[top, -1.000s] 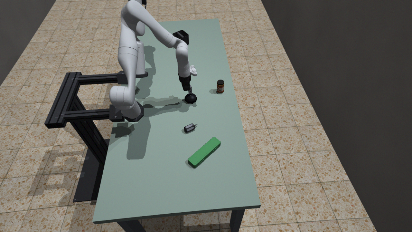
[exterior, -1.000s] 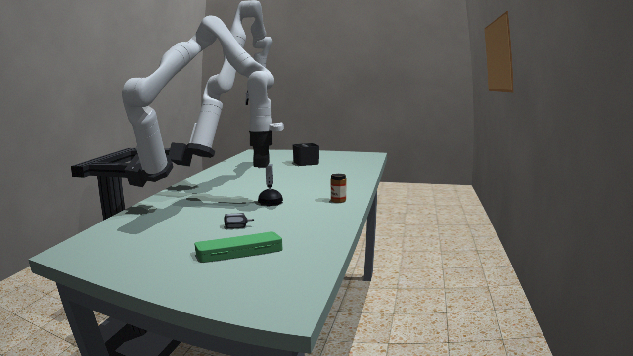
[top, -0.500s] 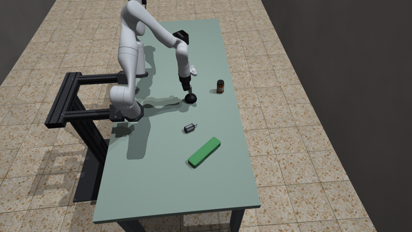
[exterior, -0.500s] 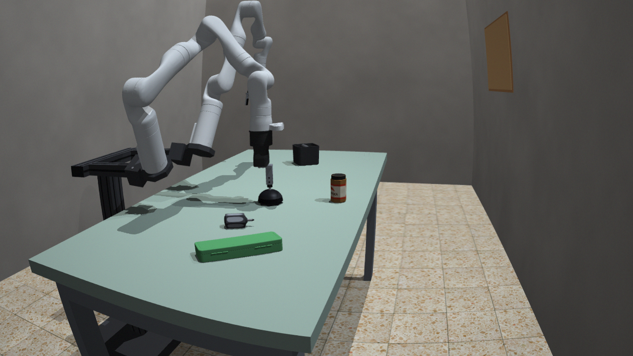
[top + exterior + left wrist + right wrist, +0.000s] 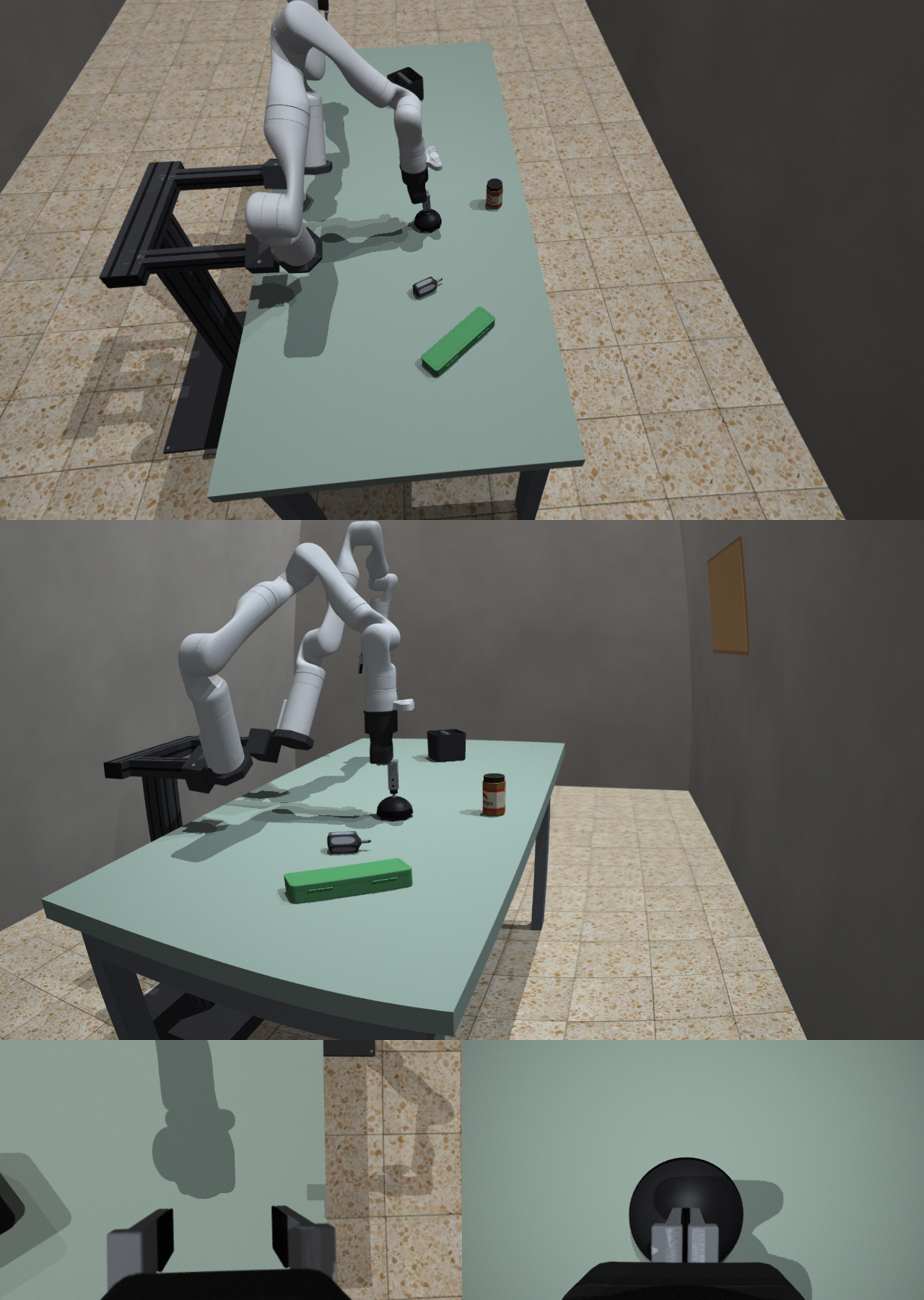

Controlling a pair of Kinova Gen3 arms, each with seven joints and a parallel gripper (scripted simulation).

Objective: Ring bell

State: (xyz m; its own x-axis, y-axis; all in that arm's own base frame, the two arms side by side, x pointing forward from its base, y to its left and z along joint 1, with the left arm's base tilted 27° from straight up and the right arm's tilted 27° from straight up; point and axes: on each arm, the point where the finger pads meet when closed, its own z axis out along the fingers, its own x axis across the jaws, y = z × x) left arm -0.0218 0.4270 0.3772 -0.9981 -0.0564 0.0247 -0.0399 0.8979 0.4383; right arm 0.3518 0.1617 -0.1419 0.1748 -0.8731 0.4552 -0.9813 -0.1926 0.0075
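Now: the button 30 mm below my right hand. The rest, counted from my right hand: black box (690 mm to the left, 60 mm behind, 40 mm below); black domed bell (40 mm below); jar (220 mm ahead, 70 mm to the left, 40 mm below).
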